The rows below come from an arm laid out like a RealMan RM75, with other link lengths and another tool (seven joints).
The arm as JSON. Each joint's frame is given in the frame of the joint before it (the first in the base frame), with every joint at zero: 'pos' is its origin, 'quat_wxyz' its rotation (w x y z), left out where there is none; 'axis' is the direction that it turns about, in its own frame. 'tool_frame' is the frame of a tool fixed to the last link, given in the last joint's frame.
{
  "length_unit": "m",
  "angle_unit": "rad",
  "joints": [
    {
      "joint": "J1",
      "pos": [
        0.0,
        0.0,
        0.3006
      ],
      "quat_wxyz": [
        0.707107,
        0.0,
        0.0,
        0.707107
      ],
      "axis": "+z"
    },
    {
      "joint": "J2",
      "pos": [
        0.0,
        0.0,
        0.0
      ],
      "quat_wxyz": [
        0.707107,
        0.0,
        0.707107,
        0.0
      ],
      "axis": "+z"
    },
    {
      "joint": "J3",
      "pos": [
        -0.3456,
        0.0,
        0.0
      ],
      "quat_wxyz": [
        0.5,
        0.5,
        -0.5,
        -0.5
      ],
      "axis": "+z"
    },
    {
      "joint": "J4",
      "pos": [
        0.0,
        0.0,
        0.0
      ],
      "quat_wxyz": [
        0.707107,
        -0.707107,
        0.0,
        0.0
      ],
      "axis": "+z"
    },
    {
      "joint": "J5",
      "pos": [
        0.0,
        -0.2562,
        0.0
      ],
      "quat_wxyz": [
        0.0,
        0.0,
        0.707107,
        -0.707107
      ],
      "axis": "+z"
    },
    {
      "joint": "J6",
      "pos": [
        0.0,
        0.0,
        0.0
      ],
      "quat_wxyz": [
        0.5,
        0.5,
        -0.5,
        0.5
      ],
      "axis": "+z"
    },
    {
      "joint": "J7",
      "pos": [
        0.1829,
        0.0,
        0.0
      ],
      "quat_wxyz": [
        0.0,
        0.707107,
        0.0,
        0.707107
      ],
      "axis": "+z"
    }
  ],
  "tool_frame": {
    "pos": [
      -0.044,
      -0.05,
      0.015
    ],
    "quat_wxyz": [
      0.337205,
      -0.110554,
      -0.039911,
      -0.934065
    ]
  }
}
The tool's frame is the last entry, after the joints.
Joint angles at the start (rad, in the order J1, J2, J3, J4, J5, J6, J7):
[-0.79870 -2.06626 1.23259 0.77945 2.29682 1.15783 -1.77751]
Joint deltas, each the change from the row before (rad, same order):
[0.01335 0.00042 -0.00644 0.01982 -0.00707 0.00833 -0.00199]
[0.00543 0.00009 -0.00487 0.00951 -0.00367 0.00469 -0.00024]
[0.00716 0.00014 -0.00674 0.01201 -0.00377 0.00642 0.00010]
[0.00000 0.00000 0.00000 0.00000 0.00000 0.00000 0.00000]
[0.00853 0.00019 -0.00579 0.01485 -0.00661 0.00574 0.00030]
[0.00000 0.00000 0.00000 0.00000 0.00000 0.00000 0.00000]
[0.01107 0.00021 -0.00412 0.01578 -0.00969 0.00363 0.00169]
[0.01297 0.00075 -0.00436 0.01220 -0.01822 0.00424 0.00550]
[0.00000 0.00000 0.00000 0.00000 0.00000 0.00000 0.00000]
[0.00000 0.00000 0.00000 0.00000 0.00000 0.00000 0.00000]
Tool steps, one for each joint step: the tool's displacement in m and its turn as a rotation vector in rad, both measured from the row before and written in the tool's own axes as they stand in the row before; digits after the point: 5 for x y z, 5 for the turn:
[-0.00145 -0.00158 -0.00459 -0.00875 0.01119 -0.00653]
[-0.00022 -0.00042 -0.00263 -0.00510 0.00632 -0.00256]
[-0.00051 -0.00081 -0.00336 -0.00585 0.00754 -0.00324]
[0.00000 0.00000 0.00000 0.00000 0.00000 0.00000]
[-0.00025 -0.00042 -0.00405 -0.00696 0.01044 -0.00237]
[0.00000 0.00000 0.00000 0.00000 0.00000 0.00000]
[-0.00076 -0.00072 -0.00411 -0.00757 0.01256 -0.00242]
[-0.00177 -0.00096 -0.00383 -0.01459 0.01322 -0.00444]
[0.00000 0.00000 0.00000 0.00000 0.00000 0.00000]
[0.00000 0.00000 0.00000 0.00000 0.00000 0.00000]

